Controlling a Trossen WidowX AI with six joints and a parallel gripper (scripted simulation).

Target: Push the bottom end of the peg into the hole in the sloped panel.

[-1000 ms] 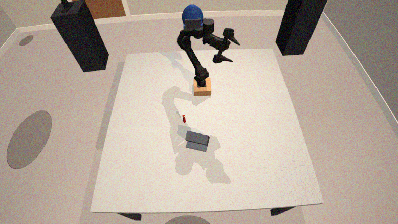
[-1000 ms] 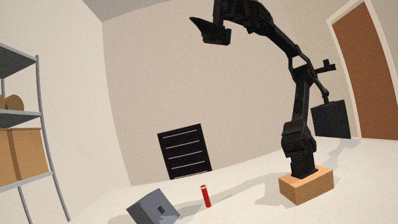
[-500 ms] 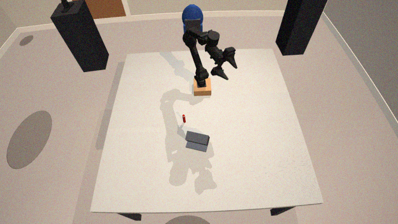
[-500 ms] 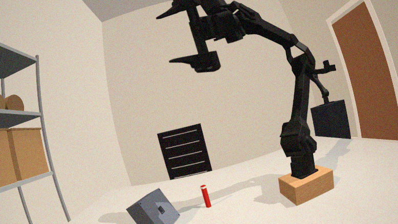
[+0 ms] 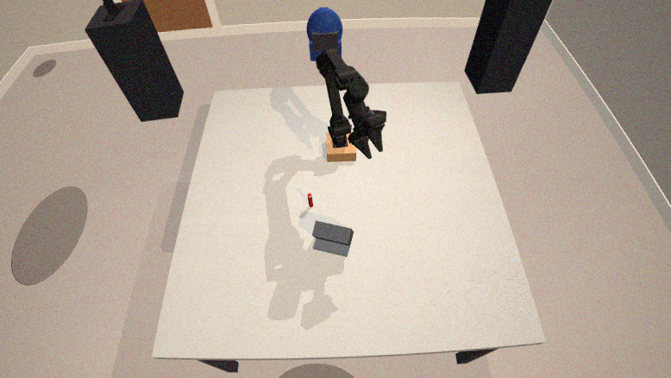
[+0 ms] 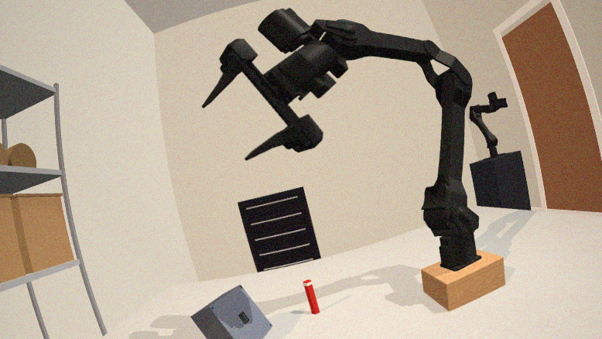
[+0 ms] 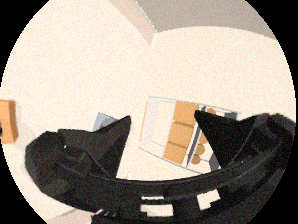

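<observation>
Now: the red peg 30 cm below my gripper tip, 22 cm to the right of it and 7 cm behind it. From my gripper tip the other things lie so: grey sloped panel: 31 cm below, 15 cm to the right, 9 cm ahead.
</observation>
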